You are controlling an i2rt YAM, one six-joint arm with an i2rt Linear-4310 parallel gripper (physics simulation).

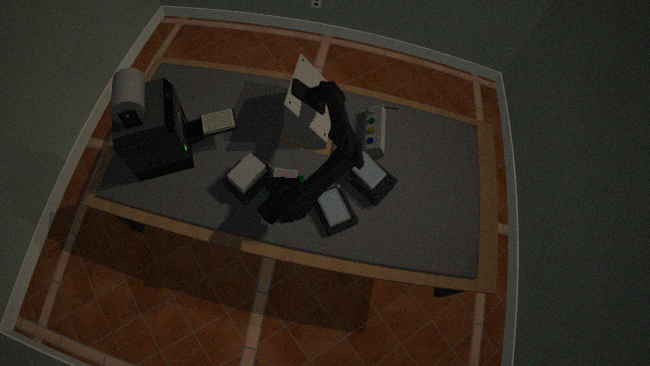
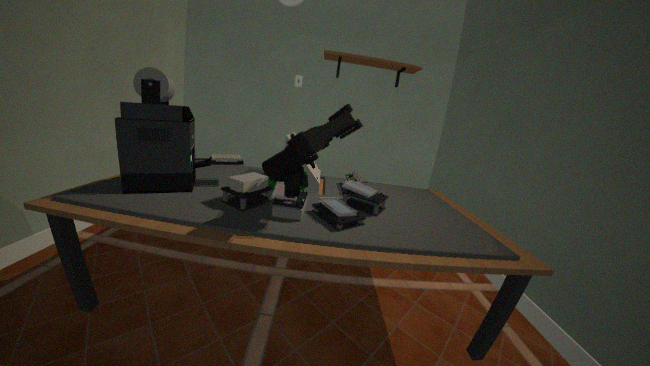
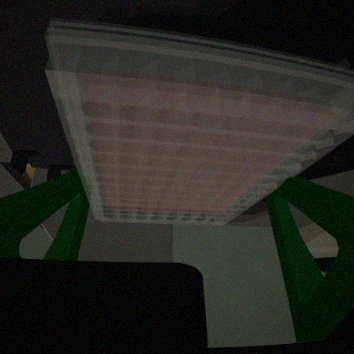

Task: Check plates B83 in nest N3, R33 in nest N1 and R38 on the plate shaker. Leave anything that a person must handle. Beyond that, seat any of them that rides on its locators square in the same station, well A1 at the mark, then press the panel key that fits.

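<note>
A clear plate with pinkish wells [image 1: 285, 173] [image 2: 281, 192] [image 3: 185, 145] is between the green fingers of my gripper [image 1: 285, 185] [image 2: 288, 184] [image 3: 178, 176]. The fingers meet its two sides, so the gripper is shut on it. Whether it touches the station below is hidden. A white plate [image 1: 247, 172] [image 2: 248, 182] sits on the dark station to the left. A pale blue plate [image 1: 335, 207] [image 2: 338, 206] lies on a station to the right, and another [image 1: 370, 171] [image 2: 359, 189] on one behind that. Plate codes, station labels and A1 corners are too small or dark to read.
The key panel [image 1: 376, 131] with green, yellow and blue keys stands at the back right. A black machine [image 1: 150, 135] [image 2: 157, 150] with a roll stands at the left; its arm bears a white well plate [image 1: 218, 121] [image 2: 226, 158]. A white upright board [image 1: 311, 75] stands behind my arm.
</note>
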